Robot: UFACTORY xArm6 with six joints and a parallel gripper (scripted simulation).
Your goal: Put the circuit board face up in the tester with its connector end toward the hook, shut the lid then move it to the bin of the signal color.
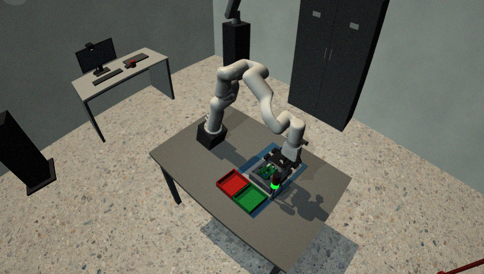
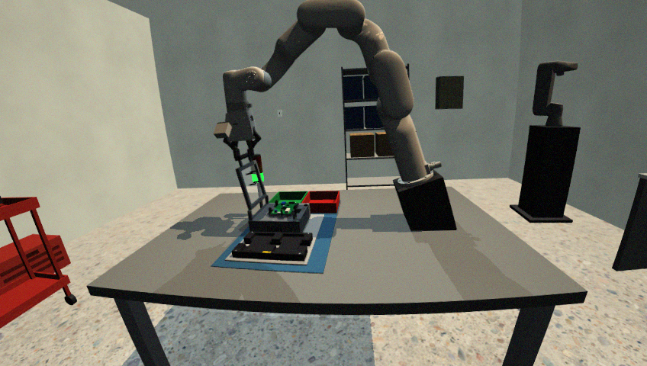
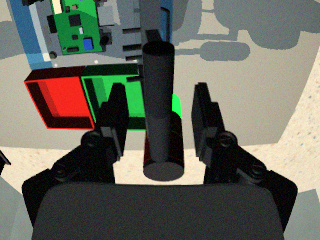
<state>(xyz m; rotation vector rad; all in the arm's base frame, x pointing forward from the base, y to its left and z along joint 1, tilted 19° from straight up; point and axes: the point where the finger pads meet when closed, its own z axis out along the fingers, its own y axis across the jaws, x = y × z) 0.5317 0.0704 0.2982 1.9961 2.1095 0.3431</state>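
The green circuit board lies 130 mm behind my hand, 10 mm to the right of it and 200 mm below it. Also, from my hand: tester lid: 20 mm behind, 90 mm below; tester plate: 130 mm behind, 200 mm below; black latch hook: 200 mm behind, 50 mm to the left, 190 mm below.
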